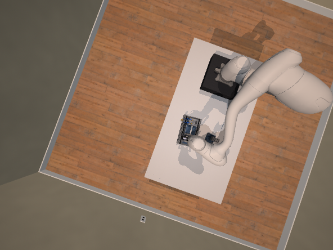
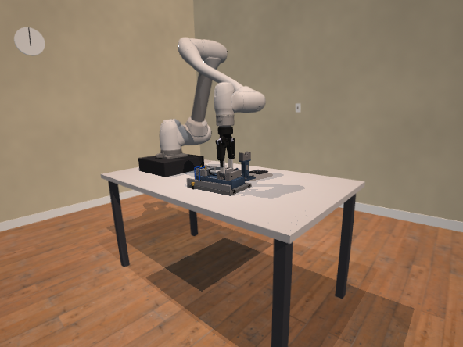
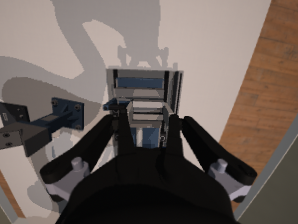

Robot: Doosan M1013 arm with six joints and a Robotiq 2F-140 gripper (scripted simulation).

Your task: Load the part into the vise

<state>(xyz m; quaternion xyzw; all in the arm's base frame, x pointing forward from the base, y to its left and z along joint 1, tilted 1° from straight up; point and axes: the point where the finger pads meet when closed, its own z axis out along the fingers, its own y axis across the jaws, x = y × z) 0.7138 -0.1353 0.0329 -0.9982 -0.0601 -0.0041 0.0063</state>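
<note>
Right now the part is 2 cm below my hand. Round my hand: vise base: 8 cm below, 7 cm behind, 1 cm to the left.
</note>
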